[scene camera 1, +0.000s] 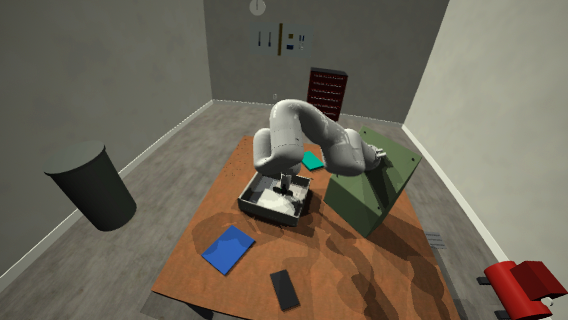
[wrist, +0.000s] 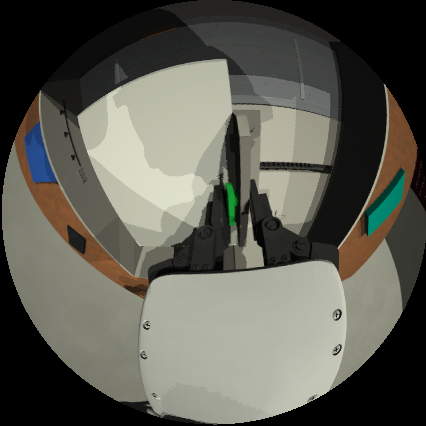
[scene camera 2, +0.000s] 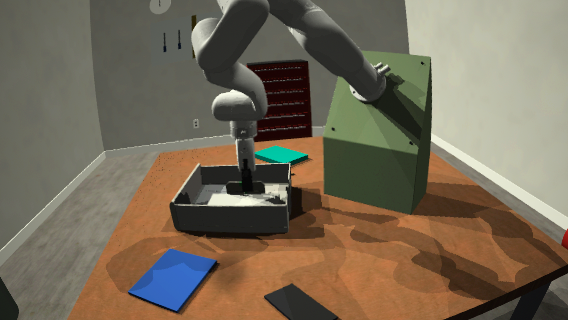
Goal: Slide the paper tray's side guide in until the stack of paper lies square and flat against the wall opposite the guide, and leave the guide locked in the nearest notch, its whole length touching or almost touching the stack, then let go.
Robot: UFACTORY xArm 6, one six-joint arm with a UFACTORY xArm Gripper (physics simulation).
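Pixels of known places: gripper, fingertip midpoint: (scene camera 1: 284, 192) (wrist: 236, 195) (scene camera 2: 247, 189); arm's base, link origin: (scene camera 1: 368, 157) (scene camera 2: 368, 84).
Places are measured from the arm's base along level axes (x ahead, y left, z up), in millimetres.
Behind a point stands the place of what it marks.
The white paper stack (scene camera 1: 276, 204) @(x 366, y 231, z -312 mm) (scene camera 2: 232, 200) @(x 401, y 191, z -312 mm) (wrist: 150, 150) @(x 401, y 215, z -312 mm) lies flat in the grey tray (scene camera 1: 267, 215) @(x 377, y 309, z -328 mm) (scene camera 2: 230, 219) @(x 369, y 306, z -311 mm) (wrist: 364, 125) @(x 468, y 21, z -299 mm). In the wrist view its left edge runs along the foot of the tray wall (wrist: 56, 150) @(x 433, y 313, z -280 mm) opposite the guide, with no clear gap. The dark upright side guide (scene camera 2: 231, 188) @(x 417, y 147, z -294 mm) (wrist: 233, 145) @(x 409, y 147, z -301 mm) stands along the stack's other edge, touching or almost touching it where visible. My gripper (scene camera 1: 285, 186) @(x 367, y 140, z -298 mm) (scene camera 2: 246, 186) @(x 367, y 140, z -298 mm) (wrist: 236, 195) @(x 367, y 140, z -298 mm) is shut on the guide, at its green latch (wrist: 231, 204) @(x 379, y 147, z -271 mm). The fingers hide the guide's near part, and notch engagement cannot be seen.
A toothed strip (wrist: 295, 166) @(x 379, y 62, z -350 mm) crosses the tray floor behind the guide. A teal book (scene camera 1: 312, 161) @(x 337, y -279, z -335 mm) (scene camera 2: 281, 155) @(x 351, y -273, z -335 mm) (wrist: 386, 202) @(x 370, y -255, z -335 mm) lies behind the tray. A blue book (scene camera 1: 228, 250) @(x 436, y 565, z -345 mm) (scene camera 2: 175, 280) @(x 430, y 566, z -345 mm) and a black slab (scene camera 1: 284, 290) @(x 132, y 596, z -345 mm) (scene camera 2: 300, 302) @(x 138, y 576, z -345 mm) lie in front. A large green block (scene camera 1: 350, 205) @(x 1, y 116, z -232 mm) (scene camera 2: 372, 170) @(x -5, y 119, z -239 mm) stands right.
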